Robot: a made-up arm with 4 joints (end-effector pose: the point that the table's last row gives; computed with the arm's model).
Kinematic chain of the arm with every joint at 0, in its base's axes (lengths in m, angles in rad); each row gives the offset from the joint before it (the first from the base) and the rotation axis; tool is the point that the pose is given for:
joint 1: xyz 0 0 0.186 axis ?
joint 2: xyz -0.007 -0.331 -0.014 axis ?
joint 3: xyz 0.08 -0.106 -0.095 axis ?
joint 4: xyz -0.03 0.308 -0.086 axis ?
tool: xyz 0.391 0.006 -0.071
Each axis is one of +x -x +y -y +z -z.
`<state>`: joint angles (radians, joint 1 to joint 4).
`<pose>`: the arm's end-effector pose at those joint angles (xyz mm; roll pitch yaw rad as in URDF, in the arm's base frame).
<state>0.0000 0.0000 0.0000 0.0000</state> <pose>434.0 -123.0 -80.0 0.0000 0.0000 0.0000</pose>
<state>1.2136 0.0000 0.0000 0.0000</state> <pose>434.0 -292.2 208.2 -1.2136 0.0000 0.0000</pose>
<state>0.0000 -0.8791 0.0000 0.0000</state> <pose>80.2 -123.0 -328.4 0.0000 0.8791 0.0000</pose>
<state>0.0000 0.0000 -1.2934 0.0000</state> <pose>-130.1 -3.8 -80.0 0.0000 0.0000 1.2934</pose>
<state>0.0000 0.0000 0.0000 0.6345</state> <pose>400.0 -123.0 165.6 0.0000 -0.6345 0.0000</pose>
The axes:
joint 1: -x
joint 2: -y
joint 3: -z
joint 4: -y

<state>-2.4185 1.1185 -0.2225 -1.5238</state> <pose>479.6 328.7 333.4 2.1563 -0.3081 0.2696</pose>
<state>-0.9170 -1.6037 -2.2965 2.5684</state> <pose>81.8 -479.0 -561.6 -3.0049 1.0135 0.1409</pose>
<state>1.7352 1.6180 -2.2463 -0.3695</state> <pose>397.9 -284.6 630.8 1.8752 0.6756 -1.0500</pose>
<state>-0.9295 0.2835 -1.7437 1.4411</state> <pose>-297.4 -326.0 -71.6 -2.7227 -0.7314 -1.9838</pose>
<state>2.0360 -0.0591 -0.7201 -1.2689</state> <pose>-154.0 -435.2 615.7 -2.3471 -0.2612 -1.3973</pose>
